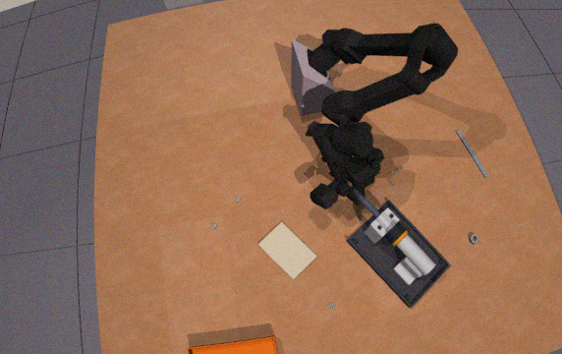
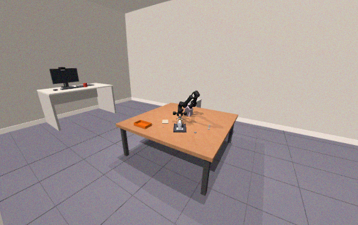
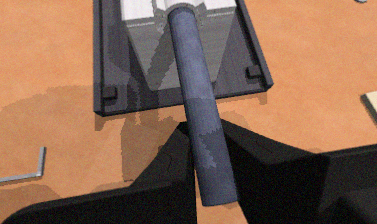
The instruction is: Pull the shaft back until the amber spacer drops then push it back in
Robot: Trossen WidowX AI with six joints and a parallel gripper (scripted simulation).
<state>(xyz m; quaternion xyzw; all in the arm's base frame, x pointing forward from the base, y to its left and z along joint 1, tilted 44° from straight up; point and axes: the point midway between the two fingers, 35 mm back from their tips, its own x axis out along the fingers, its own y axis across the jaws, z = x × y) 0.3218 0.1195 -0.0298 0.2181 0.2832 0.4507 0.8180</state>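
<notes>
My gripper tip is 4 cm short of the shaft, 3 cm to the right of it and 2 cm below it. Round my gripper tip: amber spacer 10 cm ahead, 8 cm to the left, 2 cm above; then metal bar 36 cm to the left, 14 cm behind, 5 cm below; then cream pad 18 cm to the right, 9 cm ahead, 5 cm below.
</notes>
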